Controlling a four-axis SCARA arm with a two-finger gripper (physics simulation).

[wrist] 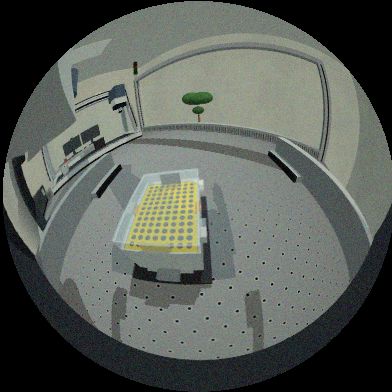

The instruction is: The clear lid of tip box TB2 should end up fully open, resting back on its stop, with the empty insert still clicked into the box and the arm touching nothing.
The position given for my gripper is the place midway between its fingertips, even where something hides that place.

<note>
I see my gripper [190, 145] and a clear lid [162, 215].
</note>
